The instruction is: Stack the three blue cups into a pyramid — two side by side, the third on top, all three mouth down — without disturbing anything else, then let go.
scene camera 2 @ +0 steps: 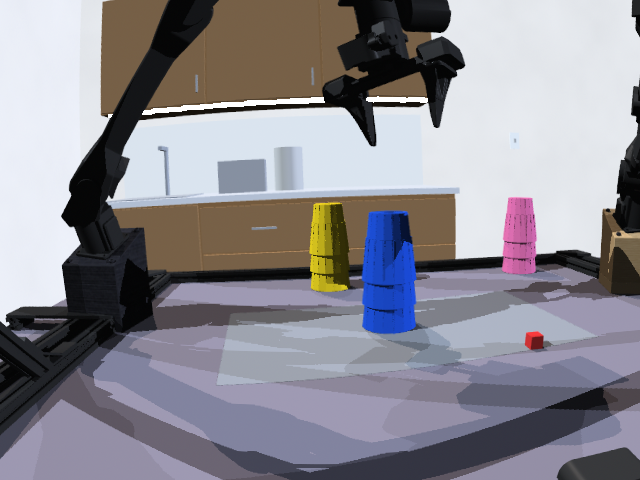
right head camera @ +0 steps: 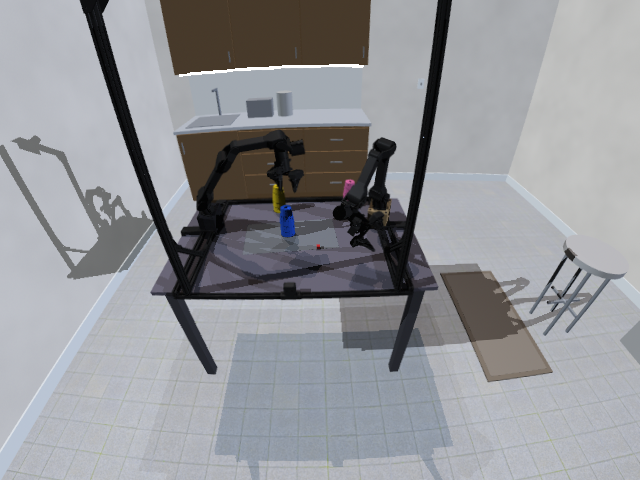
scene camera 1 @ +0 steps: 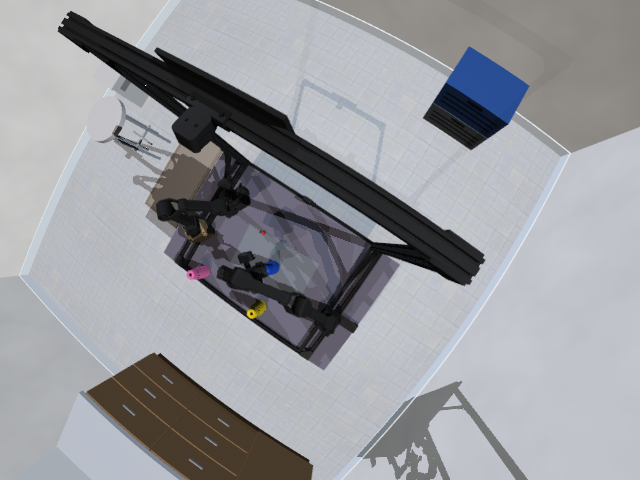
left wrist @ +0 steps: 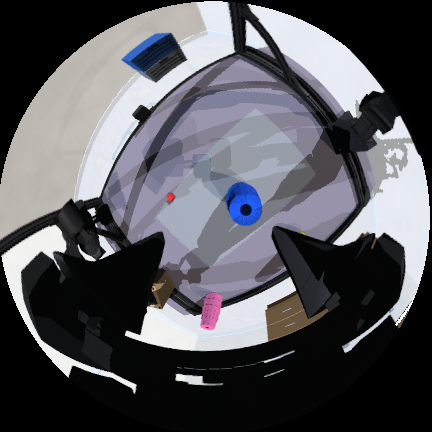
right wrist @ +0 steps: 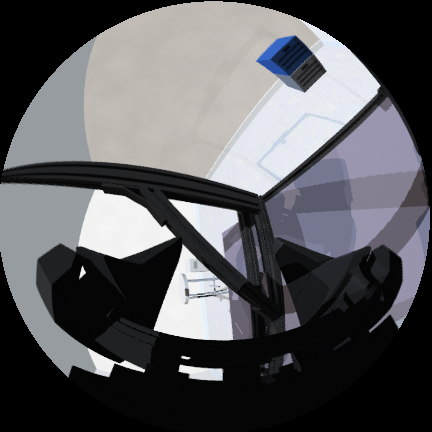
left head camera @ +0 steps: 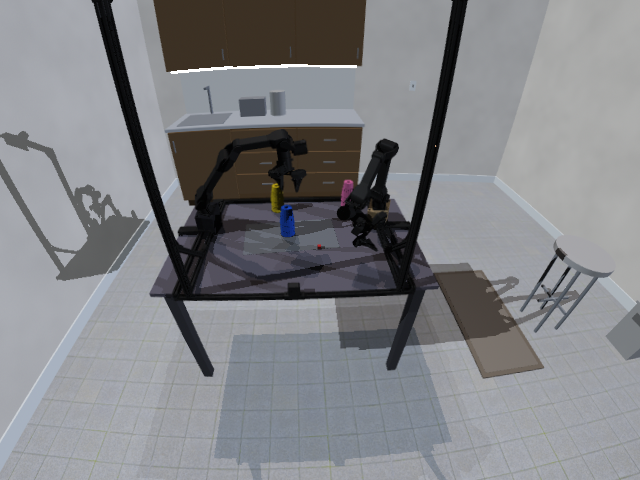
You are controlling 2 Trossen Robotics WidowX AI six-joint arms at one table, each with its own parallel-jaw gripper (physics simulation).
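Pixels of known places: left gripper, fingertip midpoint: (scene camera 2: 404, 137) (right head camera: 287, 191) (left wrist: 219, 234) (left head camera: 289, 191); right gripper, fingertip midpoint: (right head camera: 380, 244) (scene camera 1: 235, 178) (right wrist: 228, 242) (left head camera: 383, 244); left arm's base at its link origin: (scene camera 2: 103, 245) (right head camera: 208, 210) (scene camera 1: 327, 323) (left wrist: 361, 131) (left head camera: 206, 209); right arm's base at its link origin: (scene camera 2: 634, 222) (right head camera: 379, 204) (scene camera 1: 193, 230) (left head camera: 379, 205).
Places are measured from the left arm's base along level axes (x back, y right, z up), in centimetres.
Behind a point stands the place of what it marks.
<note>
The three blue cups (left head camera: 287, 222) @(x -41.9, y -6.0, z -3.1 cm) (right head camera: 287, 222) @(x -42.1, y -6.1, z -3.1 cm) (scene camera 1: 272, 267) @(x -39.7, y -6.3, z -1.1 cm) (scene camera 2: 388, 273) @(x -40.9, y -5.6, z -3.9 cm) (left wrist: 245, 200) @(x -40.1, y -7.7, z 3.4 cm) are nested into one upright tower, mouth down, on the pale mat (scene camera 2: 268, 356) @(x -28.8, y 4.8, z -11.7 cm) (left wrist: 270, 145) @(x -27.9, y 1.3, z -11.7 cm). My left gripper (left head camera: 289, 189) @(x -43.0, y -7.7, z 12.9 cm) (right head camera: 287, 188) @(x -43.0, y -7.7, z 12.9 cm) (scene camera 2: 405, 135) @(x -43.0, y -7.7, z 12.9 cm) (left wrist: 219, 234) @(x -43.0, y -7.7, z 12.9 cm) is open and empty, fingers pointing down, well above the blue tower. My right gripper (left head camera: 364, 245) (right head camera: 362, 246) (right wrist: 228, 242) @(x -88.4, y 5.5, z 3.0 cm) is open and empty, at the right side of the table in the head views. The blue cups do not show in the right wrist view.
A yellow cup tower (left head camera: 276, 198) @(x -27.5, y -25.7, z -2.8 cm) (scene camera 1: 256, 308) @(x -27.3, y -25.8, z 1.0 cm) (scene camera 2: 329, 248) @(x -27.5, y -25.5, z -4.1 cm) stands behind the blue one. A pink cup tower (left head camera: 346, 192) @(x -62.6, y -42.6, z -1.8 cm) (scene camera 1: 198, 272) @(x -61.9, y -43.1, z -0.5 cm) (scene camera 2: 519, 235) @(x -62.1, y -42.4, z -3.9 cm) (left wrist: 211, 310) @(x -60.9, y -43.1, z -2.7 cm) stands at the back right. A small red cube (left head camera: 318, 246) @(x -58.9, y -1.6, z -10.3 cm) (scene camera 2: 534, 340) @(x -59.0, y -1.3, z -10.6 cm) (left wrist: 170, 197) @(x -58.8, y -2.5, z -10.2 cm) lies at the mat's edge.
</note>
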